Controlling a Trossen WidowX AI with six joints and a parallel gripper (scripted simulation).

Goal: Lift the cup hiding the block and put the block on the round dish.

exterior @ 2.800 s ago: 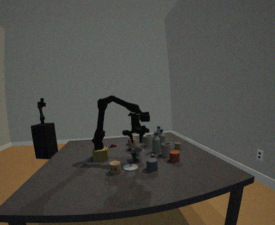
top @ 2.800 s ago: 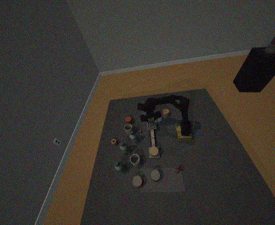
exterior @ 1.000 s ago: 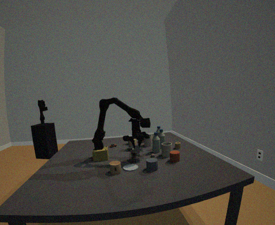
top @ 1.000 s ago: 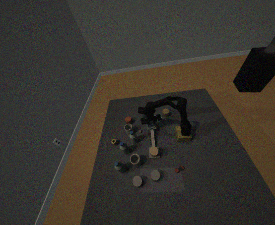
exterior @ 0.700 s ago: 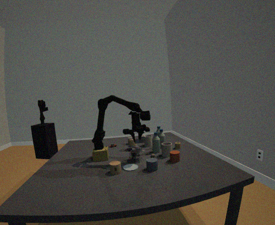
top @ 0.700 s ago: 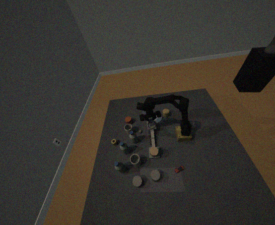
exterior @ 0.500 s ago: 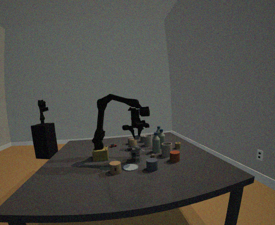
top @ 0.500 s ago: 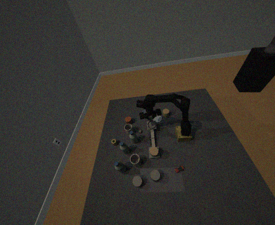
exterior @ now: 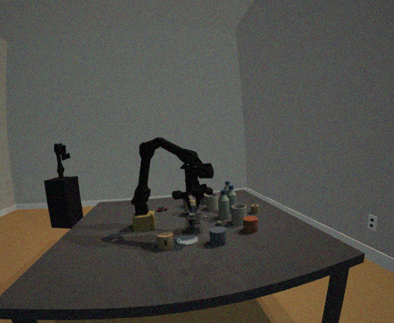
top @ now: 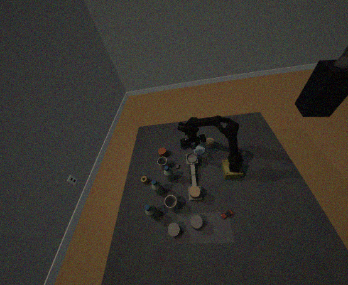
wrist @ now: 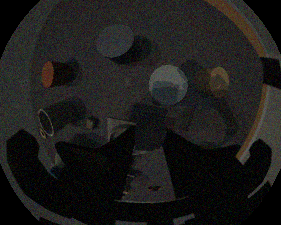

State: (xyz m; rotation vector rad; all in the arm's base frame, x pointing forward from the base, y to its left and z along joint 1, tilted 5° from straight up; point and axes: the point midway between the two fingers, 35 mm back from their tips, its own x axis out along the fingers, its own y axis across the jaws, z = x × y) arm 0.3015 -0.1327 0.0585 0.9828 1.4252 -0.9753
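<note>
My gripper tip is now 4 cm past the round dish, 7 cm to the left of it and 12 cm above it. The rest, counted from my gripper tip: blue-grey cylinder (12 cm ahead, 10 cm to the right, 9 cm below); tan cup (12 cm behind, 14 cm to the right, 9 cm below); orange cylinder (26 cm ahead, 1 cm to the left, 9 cm below).
</note>
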